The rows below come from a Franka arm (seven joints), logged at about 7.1 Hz.
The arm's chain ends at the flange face. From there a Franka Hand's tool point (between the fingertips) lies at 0.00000 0.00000 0.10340 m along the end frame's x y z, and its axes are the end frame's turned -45 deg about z.
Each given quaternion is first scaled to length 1.
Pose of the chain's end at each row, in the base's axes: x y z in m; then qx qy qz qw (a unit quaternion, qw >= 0):
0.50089 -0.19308 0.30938 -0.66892 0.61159 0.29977 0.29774
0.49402 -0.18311 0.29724 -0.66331 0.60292 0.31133 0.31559
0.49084 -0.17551 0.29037 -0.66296 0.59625 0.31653 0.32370
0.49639 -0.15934 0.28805 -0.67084 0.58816 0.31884 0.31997
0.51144 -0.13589 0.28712 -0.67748 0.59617 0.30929 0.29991
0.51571 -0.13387 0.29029 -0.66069 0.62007 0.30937 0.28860
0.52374 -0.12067 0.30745 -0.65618 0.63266 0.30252 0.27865
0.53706 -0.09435 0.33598 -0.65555 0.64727 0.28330 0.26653
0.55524 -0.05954 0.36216 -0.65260 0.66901 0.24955 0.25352
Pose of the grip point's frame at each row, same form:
0.49708 -0.11398 0.24290 -0.85204 0.30905 0.16301 0.38979
0.49066 -0.10100 0.23448 -0.84354 0.30319 0.16686 0.41070
0.48736 -0.09210 0.22936 -0.84067 0.29716 0.16856 0.42019
0.49108 -0.07617 0.22685 -0.84486 0.28667 0.17212 0.41763
0.50508 -0.05574 0.22210 -0.85405 0.29153 0.17098 0.39544
0.51045 -0.05477 0.22391 -0.84769 0.32004 0.17538 0.38502
0.51915 -0.04328 0.23903 -0.84834 0.33339 0.17286 0.37321
0.53433 -0.02030 0.26387 -0.85335 0.34713 0.15974 0.35466
0.55664 0.00920 0.28493 -0.85894 0.36834 0.13354 0.32972

